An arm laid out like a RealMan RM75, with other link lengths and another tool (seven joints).
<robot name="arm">
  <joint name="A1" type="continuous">
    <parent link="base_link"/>
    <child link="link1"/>
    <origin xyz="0 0 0.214"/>
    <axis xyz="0 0 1"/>
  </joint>
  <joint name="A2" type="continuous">
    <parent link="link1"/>
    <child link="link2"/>
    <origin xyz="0 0 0"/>
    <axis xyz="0 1 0"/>
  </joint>
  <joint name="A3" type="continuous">
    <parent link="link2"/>
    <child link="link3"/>
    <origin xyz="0 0 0.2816"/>
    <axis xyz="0 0 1"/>
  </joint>
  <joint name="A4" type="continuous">
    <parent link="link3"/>
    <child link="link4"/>
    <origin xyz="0 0 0"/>
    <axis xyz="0 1 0"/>
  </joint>
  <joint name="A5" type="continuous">
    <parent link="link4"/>
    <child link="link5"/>
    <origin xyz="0 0 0.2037"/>
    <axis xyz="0 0 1"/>
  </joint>
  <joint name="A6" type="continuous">
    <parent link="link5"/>
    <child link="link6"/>
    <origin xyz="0 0 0"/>
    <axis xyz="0 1 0"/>
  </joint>
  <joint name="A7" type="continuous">
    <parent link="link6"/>
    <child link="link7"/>
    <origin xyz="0 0 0.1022"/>
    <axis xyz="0 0 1"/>
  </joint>
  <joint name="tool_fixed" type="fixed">
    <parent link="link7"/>
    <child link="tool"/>
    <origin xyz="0.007 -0.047 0.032" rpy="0.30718 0 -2.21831"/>
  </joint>
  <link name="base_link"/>
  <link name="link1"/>
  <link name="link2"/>
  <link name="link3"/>
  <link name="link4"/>
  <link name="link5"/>
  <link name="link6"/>
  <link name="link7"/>
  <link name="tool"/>
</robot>
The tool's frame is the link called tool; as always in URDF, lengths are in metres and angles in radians. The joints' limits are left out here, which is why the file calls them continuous.
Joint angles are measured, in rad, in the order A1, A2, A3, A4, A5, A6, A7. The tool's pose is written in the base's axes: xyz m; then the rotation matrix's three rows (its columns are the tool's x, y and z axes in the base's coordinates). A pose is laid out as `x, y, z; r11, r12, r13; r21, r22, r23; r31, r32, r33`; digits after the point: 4 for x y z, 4 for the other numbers.
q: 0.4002, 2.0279, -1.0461, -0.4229, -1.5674, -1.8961, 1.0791
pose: 0.2898, 0.2920, -0.0546; -0.2134, 0.3799, -0.9001; 0.9124, 0.4069, -0.0446; 0.3493, -0.8308, -0.4334
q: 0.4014, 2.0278, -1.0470, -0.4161, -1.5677, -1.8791, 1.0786
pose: 0.2918, 0.2930, -0.0561; -0.2046, 0.3934, -0.8963; 0.9140, 0.4046, -0.0310; 0.3504, -0.8255, -0.4423
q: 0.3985, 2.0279, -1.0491, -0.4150, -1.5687, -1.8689, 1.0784
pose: 0.2938, 0.2927, -0.0570; -0.1996, 0.4033, -0.8931; 0.9151, 0.4026, -0.0227; 0.3504, -0.8217, -0.4494
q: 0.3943, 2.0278, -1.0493, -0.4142, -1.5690, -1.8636, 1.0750
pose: 0.2956, 0.2919, -0.0571; -0.1960, 0.4088, -0.8914; 0.9147, 0.4038, -0.0159; 0.3534, -0.8185, -0.4530
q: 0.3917, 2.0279, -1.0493, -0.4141, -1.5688, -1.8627, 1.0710
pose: 0.2963, 0.2913, -0.0570; -0.1957, 0.4096, -0.8910; 0.9136, 0.4063, -0.0139; 0.3563, -0.8168, -0.4538
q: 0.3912, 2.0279, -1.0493, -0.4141, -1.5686, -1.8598, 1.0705
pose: 0.2967, 0.2914, -0.0571; -0.1947, 0.4119, -0.8902; 0.9134, 0.4070, -0.0114; 0.3576, -0.8153, -0.4555
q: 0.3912, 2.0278, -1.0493, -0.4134, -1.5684, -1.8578, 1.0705
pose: 0.2970, 0.2916, -0.0572; -0.1934, 0.4135, -0.8897; 0.9135, 0.4068, -0.0095; 0.3580, -0.8145, -0.4564
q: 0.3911, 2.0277, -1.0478, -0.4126, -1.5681, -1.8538, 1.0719
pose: 0.2976, 0.2920, -0.0572; -0.1897, 0.4168, -0.8890; 0.9137, 0.4063, -0.0044; 0.3594, -0.8131, -0.4579
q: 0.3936, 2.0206, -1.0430, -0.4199, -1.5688, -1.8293, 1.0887
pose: 0.3011, 0.2967, -0.0540; -0.1795, 0.4425, -0.8786; 0.9140, 0.4053, 0.0174; 0.3638, -0.7999, -0.4772
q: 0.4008, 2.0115, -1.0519, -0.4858, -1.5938, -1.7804, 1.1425
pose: 0.3015, 0.3091, -0.0480; -0.2057, 0.5004, -0.8410; 0.9134, 0.4067, 0.0186; 0.3513, -0.7643, -0.5407
